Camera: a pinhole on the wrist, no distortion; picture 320 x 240 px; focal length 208.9 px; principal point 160.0 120.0 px. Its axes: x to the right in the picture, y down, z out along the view. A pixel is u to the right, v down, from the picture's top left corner.
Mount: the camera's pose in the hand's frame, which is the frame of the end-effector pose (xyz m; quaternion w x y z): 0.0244 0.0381 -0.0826 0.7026 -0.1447 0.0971 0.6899
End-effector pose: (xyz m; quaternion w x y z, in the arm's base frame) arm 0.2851 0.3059 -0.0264 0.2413 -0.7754 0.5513 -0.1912
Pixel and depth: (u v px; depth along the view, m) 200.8 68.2 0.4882
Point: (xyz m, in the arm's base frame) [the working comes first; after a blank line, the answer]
In the camera's frame: 0.0953 -0.1211 0.4882

0.2981 0.1721 -0.4791
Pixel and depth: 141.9 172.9 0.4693
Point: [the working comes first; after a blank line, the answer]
In the camera's frame: -0.0407 0.1188 0.4693

0.3286 0.4399 -0.4178
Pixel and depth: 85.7 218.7 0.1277
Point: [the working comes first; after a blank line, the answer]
In the camera's frame: -0.0454 0.0603 0.1277

0.2683 0.3459 -0.0897
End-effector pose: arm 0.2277 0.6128 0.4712 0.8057 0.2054 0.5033 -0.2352
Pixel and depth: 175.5 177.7 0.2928
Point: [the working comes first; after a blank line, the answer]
In the camera's frame: 0.0217 0.0809 0.2928

0.4200 0.6507 0.6268
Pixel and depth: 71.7 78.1 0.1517
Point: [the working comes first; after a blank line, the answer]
In the camera's frame: -0.0641 -0.0304 0.1517

0.3208 0.5810 0.4688
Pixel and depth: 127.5 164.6 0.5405
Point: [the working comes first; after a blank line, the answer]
In the camera's frame: -0.0841 0.1154 0.5405

0.5803 0.4962 0.7823
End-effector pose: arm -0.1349 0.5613 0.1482 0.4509 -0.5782 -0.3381 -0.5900
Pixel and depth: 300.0 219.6 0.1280
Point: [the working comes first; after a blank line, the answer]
In the camera's frame: 0.0858 0.0610 0.1280

0.0136 0.5122 0.0873
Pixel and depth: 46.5 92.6 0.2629
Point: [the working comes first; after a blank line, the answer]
In the camera's frame: -0.1428 -0.0345 0.2629

-0.0583 0.7564 0.2088
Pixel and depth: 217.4 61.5 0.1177
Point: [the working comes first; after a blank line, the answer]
In the camera's frame: 0.0323 -0.0330 0.1177

-0.0240 0.5325 0.1871
